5 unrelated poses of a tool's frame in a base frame.
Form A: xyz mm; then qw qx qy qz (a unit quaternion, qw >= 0).
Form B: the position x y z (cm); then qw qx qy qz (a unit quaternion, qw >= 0). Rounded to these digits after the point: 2 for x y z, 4 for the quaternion.
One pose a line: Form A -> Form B
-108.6 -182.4 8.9 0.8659 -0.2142 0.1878 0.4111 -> -10.86 -18.24 0.89 0.8659 -0.2142 0.1878 0.4111
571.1 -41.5 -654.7 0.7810 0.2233 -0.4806 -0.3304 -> 57.11 -4.15 -65.47 0.7810 0.2233 -0.4806 -0.3304
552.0 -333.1 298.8 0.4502 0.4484 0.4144 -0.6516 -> 55.20 -33.31 29.88 0.4502 0.4484 0.4144 -0.6516
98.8 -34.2 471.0 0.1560 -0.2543 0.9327 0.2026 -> 9.88 -3.42 47.10 0.1560 -0.2543 0.9327 0.2026
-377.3 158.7 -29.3 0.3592 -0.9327 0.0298 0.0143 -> -37.73 15.87 -2.93 0.3592 -0.9327 0.0298 0.0143
